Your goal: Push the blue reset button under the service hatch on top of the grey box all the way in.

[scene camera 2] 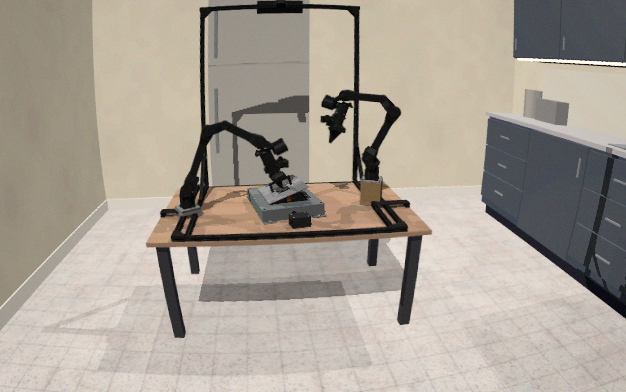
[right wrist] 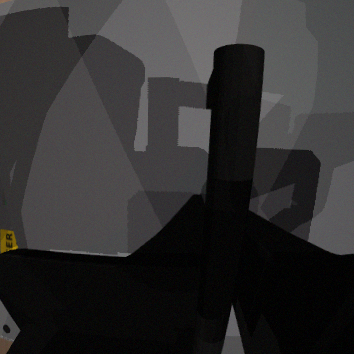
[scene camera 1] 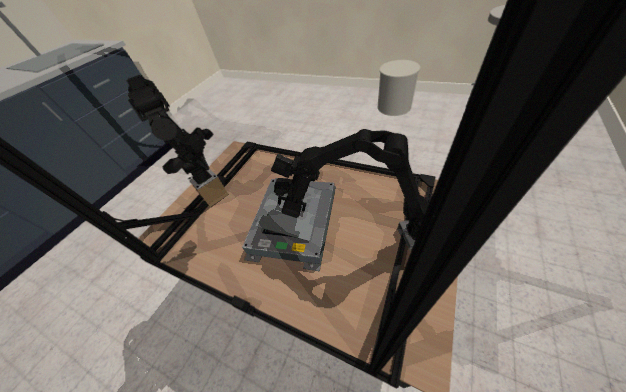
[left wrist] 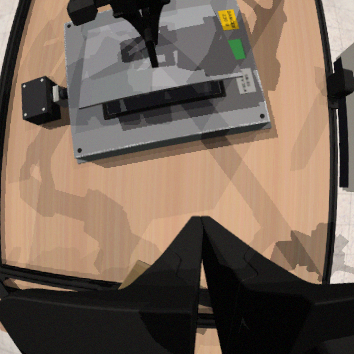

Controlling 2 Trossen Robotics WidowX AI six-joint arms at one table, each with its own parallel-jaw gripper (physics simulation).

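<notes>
The grey box (scene camera 1: 322, 220) (scene camera 2: 292, 212) (left wrist: 165, 131) lies on the table. Its service hatch (scene camera 1: 280, 224) (scene camera 2: 301, 186) (left wrist: 110, 82) (right wrist: 75, 175) is tilted low over the dark recess (left wrist: 165, 99), with a gap along one edge. The blue reset button does not show; the hatch hides it. A small red-orange spot (scene camera 2: 289, 198) shows in the gap in scene camera 2. My right gripper (scene camera 2: 281, 185) (left wrist: 152, 44) (right wrist: 206, 203) is shut on the dark, rod-shaped hatch handle (right wrist: 237, 100), above the hatch. My left gripper (scene camera 2: 332, 140) (left wrist: 199, 223) is shut and empty, high above the table, away from the box.
A black block (scene camera 2: 300, 219) (left wrist: 40, 100) sits beside the box, joined by a short light fitting. White, green (scene camera 1: 281, 245) (left wrist: 236, 49) and yellow (scene camera 1: 298, 247) (left wrist: 227, 19) labels mark the box top. Black frame bars (scene camera 2: 280, 234) edge the table. A tan block (scene camera 1: 212, 191) (scene camera 2: 371, 192) stands at the left arm's base.
</notes>
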